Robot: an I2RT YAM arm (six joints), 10 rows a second.
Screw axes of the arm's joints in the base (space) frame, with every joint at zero. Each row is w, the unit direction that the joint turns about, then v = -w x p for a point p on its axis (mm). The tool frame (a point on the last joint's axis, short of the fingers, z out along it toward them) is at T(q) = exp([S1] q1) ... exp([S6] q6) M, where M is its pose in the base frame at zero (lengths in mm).
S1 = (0, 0, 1, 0, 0, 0)
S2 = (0, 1, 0, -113.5, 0, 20)
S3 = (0, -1, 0, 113.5, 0, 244)
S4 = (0, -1, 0, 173.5, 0, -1)
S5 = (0, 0, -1, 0, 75, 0)
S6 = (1, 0, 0, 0, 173.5, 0)
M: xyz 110.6 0 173.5 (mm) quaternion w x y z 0.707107 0 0.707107 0
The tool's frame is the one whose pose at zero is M.
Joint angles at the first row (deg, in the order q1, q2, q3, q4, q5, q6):
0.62, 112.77, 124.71, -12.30, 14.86, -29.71
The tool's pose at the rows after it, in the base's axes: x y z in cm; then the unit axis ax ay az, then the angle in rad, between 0 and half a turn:
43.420 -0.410 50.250 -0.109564 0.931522 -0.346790 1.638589
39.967 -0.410 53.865 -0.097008 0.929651 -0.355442 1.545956
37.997 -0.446 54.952 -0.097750 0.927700 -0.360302 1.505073
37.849 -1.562 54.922 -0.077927 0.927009 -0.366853 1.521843
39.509 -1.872 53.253 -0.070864 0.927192 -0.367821 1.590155
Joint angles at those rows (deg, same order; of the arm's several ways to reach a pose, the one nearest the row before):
0.61, 110.58, 129.19, -15.02, 14.24, -27.95
0.61, 106.11, 130.26, -15.39, 13.63, -27.16
0.53, 102.23, 127.01, -13.72, 12.92, -27.16
-1.14, 102.04, 127.00, -14.49, 13.09, -26.46
-1.41, 104.23, 126.91, -15.64, 14.67, -26.72

